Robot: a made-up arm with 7 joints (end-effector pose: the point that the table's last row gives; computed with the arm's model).
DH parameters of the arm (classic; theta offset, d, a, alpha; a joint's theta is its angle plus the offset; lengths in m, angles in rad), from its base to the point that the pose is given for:
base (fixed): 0 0.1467 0.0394 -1.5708
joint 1: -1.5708 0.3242 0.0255 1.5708
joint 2: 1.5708 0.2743 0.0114 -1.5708
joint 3: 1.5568 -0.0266 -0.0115 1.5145
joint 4: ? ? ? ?
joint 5: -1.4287 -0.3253 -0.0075 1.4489
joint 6: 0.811 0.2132 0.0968 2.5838
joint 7: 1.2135 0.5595 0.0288 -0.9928
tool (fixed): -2.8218 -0.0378 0 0
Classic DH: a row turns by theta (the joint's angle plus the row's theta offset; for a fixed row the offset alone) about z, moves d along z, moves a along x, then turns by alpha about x.
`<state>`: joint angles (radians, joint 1 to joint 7).
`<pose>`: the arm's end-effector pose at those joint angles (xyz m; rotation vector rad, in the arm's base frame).
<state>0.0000 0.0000 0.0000 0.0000 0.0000 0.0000 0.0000</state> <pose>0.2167 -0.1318 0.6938 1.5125 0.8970 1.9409</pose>
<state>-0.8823 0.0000 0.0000 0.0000 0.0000 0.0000 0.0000</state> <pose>-0.2704 -0.1318 0.6312 0.5089 0.4835 2.2669</pose>
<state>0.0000 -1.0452 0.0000 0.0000 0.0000 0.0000 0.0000</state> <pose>0.2167 -0.3558 0.0394 -1.8597 0.2145 -2.3854</pose>
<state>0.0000 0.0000 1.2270 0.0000 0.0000 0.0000 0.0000</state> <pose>-0.5228 -0.2471 0.6938 1.4849 -0.1164 1.0026</pose>
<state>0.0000 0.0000 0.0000 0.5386 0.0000 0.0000 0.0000</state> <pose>0.3921 -0.1463 0.3939 2.0752 1.0826 1.5220</pose>
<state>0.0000 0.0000 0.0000 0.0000 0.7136 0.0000 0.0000</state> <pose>0.2167 0.1109 0.7924 1.0759 1.3930 1.3811</pose>
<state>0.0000 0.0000 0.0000 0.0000 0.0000 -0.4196 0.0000</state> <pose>0.3331 -0.0656 0.6659 1.5384 1.2834 2.2081</pose>
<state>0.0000 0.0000 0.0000 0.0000 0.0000 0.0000 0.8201</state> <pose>0.2465 -0.1331 0.6773 -1.1466 -1.0123 -2.5534</pose>
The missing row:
joint 4: -1.57 -0.2256 0.2064 1.5568
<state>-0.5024 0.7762 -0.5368 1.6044 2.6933 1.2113 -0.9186</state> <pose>-0.2024 0.2632 -0.0474 -1.6952 1.7123 0.7746</pose>
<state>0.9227 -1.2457 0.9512 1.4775 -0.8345 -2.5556 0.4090</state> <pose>-0.4608 0.4630 -0.2095 -0.0606 -2.3244 1.9421</pose>
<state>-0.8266 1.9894 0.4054 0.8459 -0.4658 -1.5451 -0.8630</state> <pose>-0.1309 0.3838 0.7465 0.9593 0.7954 0.6321</pose>
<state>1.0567 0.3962 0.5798 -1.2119 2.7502 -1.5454 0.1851</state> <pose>0.5971 0.2730 0.7152 1.0680 1.3978 -1.3734</pose>
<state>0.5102 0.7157 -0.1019 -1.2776 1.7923 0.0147 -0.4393</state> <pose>-0.2526 0.7716 0.7523 -0.7221 0.7660 0.5786</pose>
